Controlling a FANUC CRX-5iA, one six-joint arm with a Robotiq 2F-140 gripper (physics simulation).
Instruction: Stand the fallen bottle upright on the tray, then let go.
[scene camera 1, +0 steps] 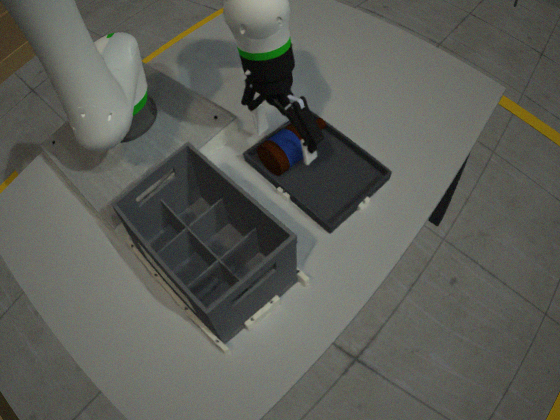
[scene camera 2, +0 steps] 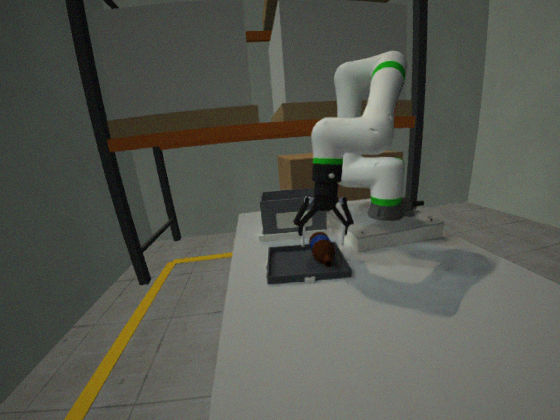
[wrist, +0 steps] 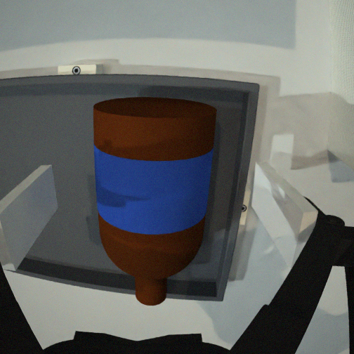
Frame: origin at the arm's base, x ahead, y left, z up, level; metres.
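Seen in the pictures: gripper, fingertip midpoint: [scene camera 1: 286, 144] [scene camera 2: 322, 244]; arm's base, link origin: [scene camera 2: 385, 214].
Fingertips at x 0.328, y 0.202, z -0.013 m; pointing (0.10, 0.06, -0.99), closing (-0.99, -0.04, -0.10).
Observation:
Pixels of each thing's middle, then the offset from my fingertips to it. "spot": a spot on its surface instead.
- brown bottle with a blue band, body centre: [scene camera 1: 296, 140] [scene camera 2: 323, 251] 0.002 m ahead, 0.029 m left, 0.010 m down
- dark grey tray, surface spot: [scene camera 1: 340, 185] [scene camera 2: 286, 264] spot: 0.127 m ahead, 0.030 m left, 0.047 m down
- grey crate, body centre: [scene camera 1: 203, 244] [scene camera 2: 292, 212] 0.079 m ahead, 0.275 m right, 0.036 m up
The brown bottle with a blue band [scene camera 1: 288, 145] [scene camera 2: 322, 248] [wrist: 152, 192] lies on its side at one end of the dark grey tray [scene camera 1: 340, 185] [scene camera 2: 290, 262] [wrist: 50, 125]. In the wrist view its base is at the top and its neck points down, over the tray's rim. My gripper [scene camera 1: 285, 137] [scene camera 2: 323, 237] [wrist: 152, 185] is open above the bottle. Its light pads stand on either side of the bottle, apart from it; in the wrist view the left pad is over the tray and the right one beyond the tray's side wall.
A grey crate [scene camera 1: 285, 272] [scene camera 2: 268, 215] with several compartments stands beside the tray. Small pale blocks hold close to the tray's outer edges, one of them [scene camera 1: 364, 203] at its front. The arm's base plate is behind. A shelf rack [scene camera 2: 200, 137] stands in the background.

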